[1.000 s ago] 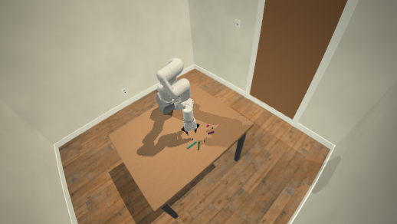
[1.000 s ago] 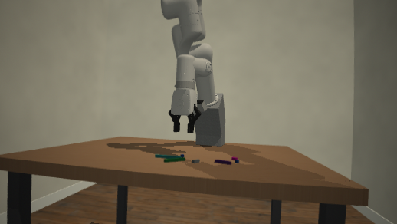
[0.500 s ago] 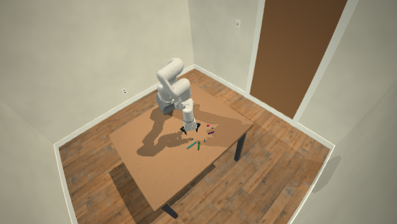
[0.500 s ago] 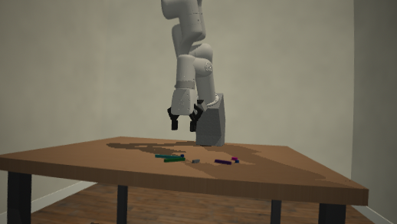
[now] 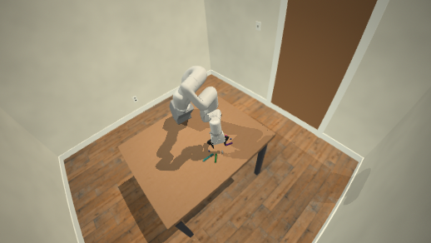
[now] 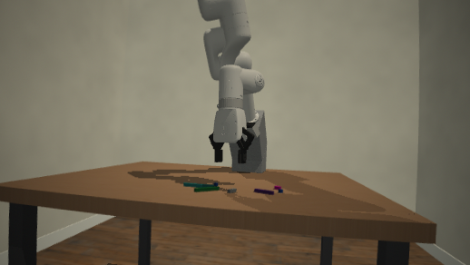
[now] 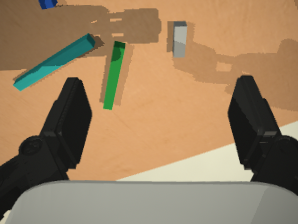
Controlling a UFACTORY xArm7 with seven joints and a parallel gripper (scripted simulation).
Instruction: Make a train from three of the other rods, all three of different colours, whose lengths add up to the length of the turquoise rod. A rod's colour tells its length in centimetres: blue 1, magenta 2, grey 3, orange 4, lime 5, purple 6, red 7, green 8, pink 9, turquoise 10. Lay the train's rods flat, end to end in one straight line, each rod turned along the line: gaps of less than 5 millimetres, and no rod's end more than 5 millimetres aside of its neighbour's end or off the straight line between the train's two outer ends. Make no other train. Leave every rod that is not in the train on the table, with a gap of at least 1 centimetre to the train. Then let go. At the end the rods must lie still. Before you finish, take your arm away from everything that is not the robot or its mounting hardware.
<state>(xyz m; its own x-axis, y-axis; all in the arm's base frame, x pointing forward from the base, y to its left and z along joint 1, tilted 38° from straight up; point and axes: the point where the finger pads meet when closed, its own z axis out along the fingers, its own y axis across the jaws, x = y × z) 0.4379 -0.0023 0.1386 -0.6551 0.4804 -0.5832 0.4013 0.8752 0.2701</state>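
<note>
Right now my hand is 2 cm short of the small grey rod, 1 cm to the right of it and 9 cm above it. Round my hand: green rod 2 cm ahead, 6 cm to the right, 9 cm below; then purple rod 1 cm ahead, 11 cm to the left, 9 cm below; then turquoise rod 3 cm behind, 10 cm to the right, 9 cm below.
</note>
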